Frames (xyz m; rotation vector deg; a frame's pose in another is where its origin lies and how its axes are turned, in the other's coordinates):
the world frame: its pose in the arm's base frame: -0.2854 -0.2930 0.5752 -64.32 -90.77 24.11
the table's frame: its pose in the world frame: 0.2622 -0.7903 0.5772 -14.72 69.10 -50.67
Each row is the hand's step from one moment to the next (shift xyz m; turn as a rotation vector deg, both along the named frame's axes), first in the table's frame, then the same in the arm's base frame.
Working: the table's frame: its pose in the arm's base frame: -1.1387 -0.3011 1.1214 -29.29 -49.19 -52.89

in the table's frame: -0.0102 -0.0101 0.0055 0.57 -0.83 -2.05
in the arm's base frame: -0.0142 0.0034 -0.0049 0.33 -2.15 -0.68
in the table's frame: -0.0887 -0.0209 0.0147 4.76 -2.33 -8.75
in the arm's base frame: -0.0523 0.0417 -0.0636 3.18 -9.67 -1.05
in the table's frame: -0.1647 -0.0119 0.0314 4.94 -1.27 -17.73
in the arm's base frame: -0.0760 0.0943 -0.1165 7.87 -15.54 -6.08
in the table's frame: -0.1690 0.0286 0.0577 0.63 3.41 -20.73
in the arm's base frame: -0.0538 0.1362 -0.1061 11.72 -13.15 -11.47
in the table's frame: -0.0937 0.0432 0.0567 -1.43 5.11 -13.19
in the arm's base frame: -0.0168 0.1073 -0.0455 9.37 -5.96 -8.88
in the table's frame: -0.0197 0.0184 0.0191 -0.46 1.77 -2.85
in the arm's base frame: 0.0014 0.0325 -0.0057 2.54 -0.87 -2.06
